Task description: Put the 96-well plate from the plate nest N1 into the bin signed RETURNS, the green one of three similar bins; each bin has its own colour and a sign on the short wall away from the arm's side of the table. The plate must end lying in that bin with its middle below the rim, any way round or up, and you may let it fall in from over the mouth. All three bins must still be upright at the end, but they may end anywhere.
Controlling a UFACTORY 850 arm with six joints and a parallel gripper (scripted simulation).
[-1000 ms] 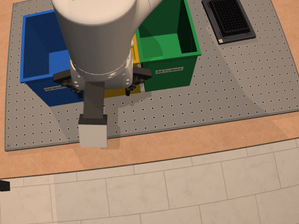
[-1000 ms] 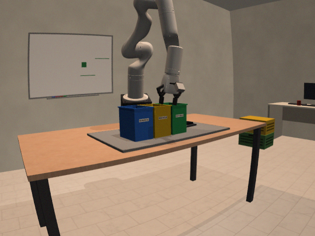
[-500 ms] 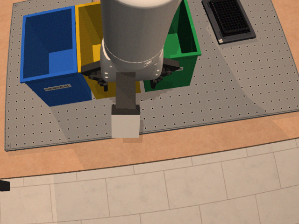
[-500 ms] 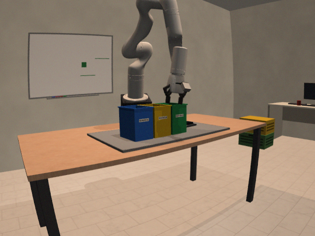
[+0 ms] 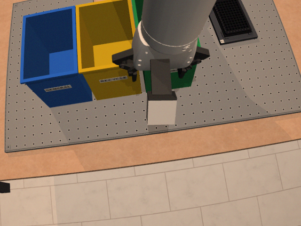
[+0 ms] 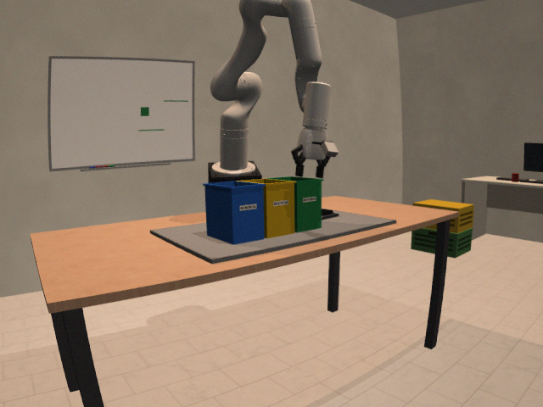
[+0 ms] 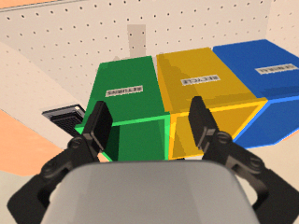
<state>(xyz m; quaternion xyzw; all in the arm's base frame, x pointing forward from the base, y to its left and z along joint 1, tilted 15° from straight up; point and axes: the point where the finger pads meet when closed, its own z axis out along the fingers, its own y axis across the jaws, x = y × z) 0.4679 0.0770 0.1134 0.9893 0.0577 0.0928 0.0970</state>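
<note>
Right now my hand is 280 mm past the black 96-well plate, 220 mm to the right of it and 180 mm above it. Also, from my hand: blue general bin (240 mm to the right, 120 mm below, 90 mm behind); then yellow recycle bin (120 mm below, 110 mm to the right, 110 mm behind); then green returns bin (130 mm behind, 120 mm below, 20 mm to the left).
</note>
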